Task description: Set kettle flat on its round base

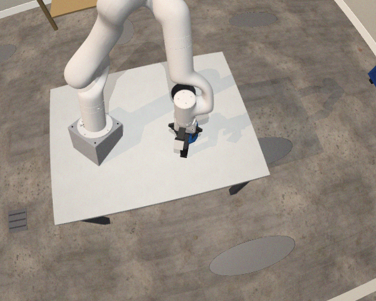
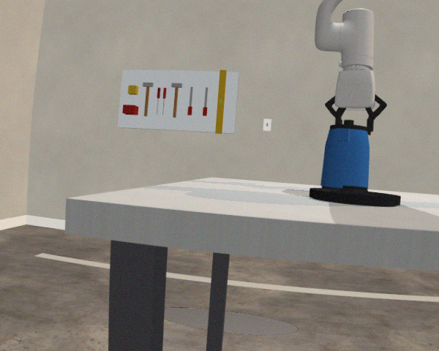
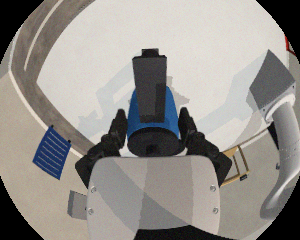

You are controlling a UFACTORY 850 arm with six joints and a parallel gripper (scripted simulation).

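My gripper is now 20 mm short of the blue kettle, 30 mm to the right of it and 80 mm above it. From my hand the other things lie so: black round base: 100 mm ahead, 330 mm to the left, 150 mm below.
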